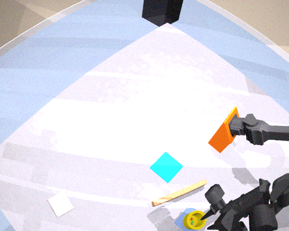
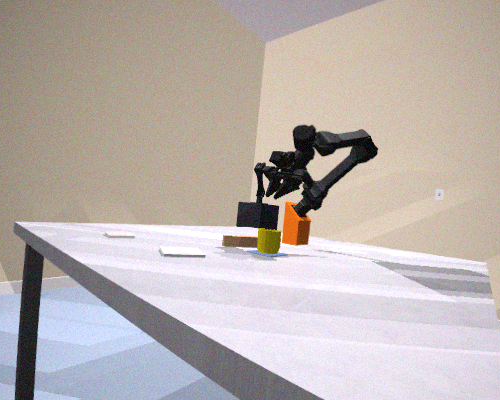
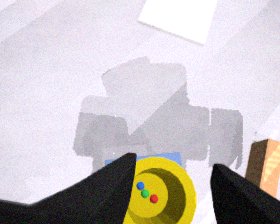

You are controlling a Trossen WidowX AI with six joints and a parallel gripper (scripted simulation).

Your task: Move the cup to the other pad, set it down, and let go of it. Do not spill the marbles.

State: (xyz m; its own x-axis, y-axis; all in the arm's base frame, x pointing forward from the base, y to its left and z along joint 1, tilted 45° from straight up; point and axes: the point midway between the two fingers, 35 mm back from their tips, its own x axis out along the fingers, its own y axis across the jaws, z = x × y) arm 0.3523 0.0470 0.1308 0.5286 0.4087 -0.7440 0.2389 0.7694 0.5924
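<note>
Right now my gripper tip is 130 mm above the yellow cup, 30 mm past it and 10 mm to the left of it. From my gripper tip the other things lie so: green marble: 150 mm below, 20 mm behind; blue pad: 180 mm below, 20 mm behind, 10 mm to the right; blue marble: 150 mm below, 10 mm behind.
</note>
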